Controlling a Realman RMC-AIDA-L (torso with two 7-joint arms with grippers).
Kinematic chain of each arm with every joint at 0, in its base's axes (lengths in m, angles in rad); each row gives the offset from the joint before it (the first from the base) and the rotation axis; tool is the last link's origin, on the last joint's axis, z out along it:
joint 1: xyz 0 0 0.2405 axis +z
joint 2: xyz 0 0 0 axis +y
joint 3: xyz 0 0 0.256 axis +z
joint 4: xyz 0 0 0 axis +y
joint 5: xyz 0 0 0.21 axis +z
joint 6: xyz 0 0 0 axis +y
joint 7: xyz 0 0 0.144 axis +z
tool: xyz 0 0 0
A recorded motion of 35 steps. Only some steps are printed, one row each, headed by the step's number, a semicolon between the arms.
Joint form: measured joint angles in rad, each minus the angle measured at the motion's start. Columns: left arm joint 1, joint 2, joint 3, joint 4, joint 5, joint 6, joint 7; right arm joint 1, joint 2, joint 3, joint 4, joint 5, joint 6, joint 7.
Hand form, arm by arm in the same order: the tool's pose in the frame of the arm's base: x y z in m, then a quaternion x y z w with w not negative. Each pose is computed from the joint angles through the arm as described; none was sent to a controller.
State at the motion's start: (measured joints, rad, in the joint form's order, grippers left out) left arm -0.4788 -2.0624 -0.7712 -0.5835 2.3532 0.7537 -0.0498; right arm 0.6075 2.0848 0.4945 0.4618 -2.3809 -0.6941 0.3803
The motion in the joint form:
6: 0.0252 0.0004 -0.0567 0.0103 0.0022 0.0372 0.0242; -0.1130 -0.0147 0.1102 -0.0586 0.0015 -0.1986 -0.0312
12: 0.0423 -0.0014 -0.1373 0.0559 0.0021 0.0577 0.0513; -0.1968 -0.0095 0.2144 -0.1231 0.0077 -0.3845 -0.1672
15: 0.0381 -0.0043 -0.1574 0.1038 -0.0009 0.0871 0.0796; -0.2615 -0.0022 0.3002 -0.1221 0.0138 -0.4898 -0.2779
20: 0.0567 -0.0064 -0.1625 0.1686 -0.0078 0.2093 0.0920; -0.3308 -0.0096 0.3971 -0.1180 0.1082 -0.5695 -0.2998
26: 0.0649 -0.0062 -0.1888 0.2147 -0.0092 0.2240 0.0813; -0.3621 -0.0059 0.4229 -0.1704 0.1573 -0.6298 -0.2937
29: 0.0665 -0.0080 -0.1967 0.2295 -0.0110 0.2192 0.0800; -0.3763 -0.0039 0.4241 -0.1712 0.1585 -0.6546 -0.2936
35: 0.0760 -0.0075 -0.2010 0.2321 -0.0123 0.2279 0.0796; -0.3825 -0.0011 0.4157 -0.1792 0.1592 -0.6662 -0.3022
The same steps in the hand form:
6: -0.2403 0.3598 -0.0750 -0.76761 -0.24918 -0.31213 0.50126; 0.2564 0.3349 -0.0995 -0.79834 0.29944 0.32659 0.40783
12: -0.2627 0.3636 -0.0570 -0.74132 -0.25626 -0.29755 0.54427; 0.2839 0.3234 -0.0637 -0.75593 0.24826 0.34275 0.49946
15: -0.2738 0.3640 -0.0500 -0.73522 -0.24496 -0.28254 0.56535; 0.2963 0.3113 -0.0420 -0.71707 0.21543 0.34653 0.56508
20: -0.2879 0.3549 -0.0351 -0.71500 -0.22048 -0.28834 0.59752; 0.3262 0.2977 -0.0056 -0.63396 0.23709 0.35241 0.64629
26: -0.3047 0.3507 -0.0272 -0.70349 -0.23029 -0.27432 0.61385; 0.3478 0.2808 0.0099 -0.59834 0.24299 0.33989 0.68368
29: -0.3103 0.3492 -0.0264 -0.70121 -0.23618 -0.26669 0.61757; 0.3491 0.2750 0.0119 -0.59215 0.23949 0.34279 0.68884
35: -0.3140 0.3463 -0.0244 -0.69699 -0.23810 -0.26588 0.62195; 0.3501 0.2713 0.0109 -0.59445 0.23532 0.33828 0.69052

